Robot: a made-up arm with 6 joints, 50 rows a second.
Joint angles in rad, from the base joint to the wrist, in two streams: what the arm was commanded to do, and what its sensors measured. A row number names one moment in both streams.
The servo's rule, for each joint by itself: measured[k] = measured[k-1] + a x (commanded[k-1-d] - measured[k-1]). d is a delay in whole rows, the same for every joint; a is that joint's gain. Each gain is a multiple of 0.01, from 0.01 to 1. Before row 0 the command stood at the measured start. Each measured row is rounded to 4 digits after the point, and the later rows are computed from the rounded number. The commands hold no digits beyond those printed.
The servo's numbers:
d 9
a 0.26 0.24 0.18 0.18 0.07 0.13
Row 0, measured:
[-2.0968, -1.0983, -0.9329, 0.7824, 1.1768, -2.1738]
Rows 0 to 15, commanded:
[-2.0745, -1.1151, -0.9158, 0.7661, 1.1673, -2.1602]
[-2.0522, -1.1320, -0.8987, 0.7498, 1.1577, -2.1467]
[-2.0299, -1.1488, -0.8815, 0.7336, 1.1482, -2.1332]
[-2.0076, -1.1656, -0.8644, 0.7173, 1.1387, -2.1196]
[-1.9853, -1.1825, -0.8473, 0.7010, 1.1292, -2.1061]
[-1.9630, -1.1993, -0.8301, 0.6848, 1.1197, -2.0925]
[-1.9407, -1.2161, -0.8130, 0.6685, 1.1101, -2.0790]
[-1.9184, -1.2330, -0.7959, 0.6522, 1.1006, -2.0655]
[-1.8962, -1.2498, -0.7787, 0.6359, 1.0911, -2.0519]
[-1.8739, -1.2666, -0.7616, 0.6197, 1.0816, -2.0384]
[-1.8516, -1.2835, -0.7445, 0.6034, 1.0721, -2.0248]
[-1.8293, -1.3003, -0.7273, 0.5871, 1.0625, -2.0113]
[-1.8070, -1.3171, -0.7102, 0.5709, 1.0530, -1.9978]
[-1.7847, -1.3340, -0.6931, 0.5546, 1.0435, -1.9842]
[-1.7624, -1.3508, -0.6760, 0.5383, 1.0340, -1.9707]
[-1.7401, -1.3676, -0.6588, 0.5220, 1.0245, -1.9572]
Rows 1 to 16, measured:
[-2.0968, -1.0983, -0.9329, 0.7824, 1.1768, -2.1738]
[-2.0968, -1.0983, -0.9329, 0.7824, 1.1768, -2.1738]
[-2.0968, -1.0983, -0.9329, 0.7824, 1.1768, -2.1738]
[-2.0968, -1.0983, -0.9329, 0.7824, 1.1768, -2.1738]
[-2.0968, -1.0983, -0.9329, 0.7824, 1.1768, -2.1738]
[-2.0968, -1.0983, -0.9329, 0.7824, 1.1768, -2.1738]
[-2.0968, -1.0983, -0.9329, 0.7824, 1.1768, -2.1738]
[-2.0968, -1.0983, -0.9329, 0.7824, 1.1768, -2.1738]
[-2.0968, -1.0983, -0.9329, 0.7824, 1.1768, -2.1738]
[-2.0910, -1.1023, -0.9298, 0.7795, 1.1761, -2.1720]
[-2.0809, -1.1094, -0.9242, 0.7742, 1.1748, -2.1687]
[-2.0676, -1.1189, -0.9165, 0.7669, 1.1729, -2.1641]
[-2.0520, -1.1301, -0.9071, 0.7580, 1.1705, -2.1583]
[-2.0347, -1.1427, -0.8963, 0.7477, 1.1676, -2.1515]
[-2.0161, -1.1563, -0.8844, 0.7364, 1.1642, -2.1438]
[-1.9965, -1.1707, -0.8715, 0.7242, 1.1604, -2.1354]

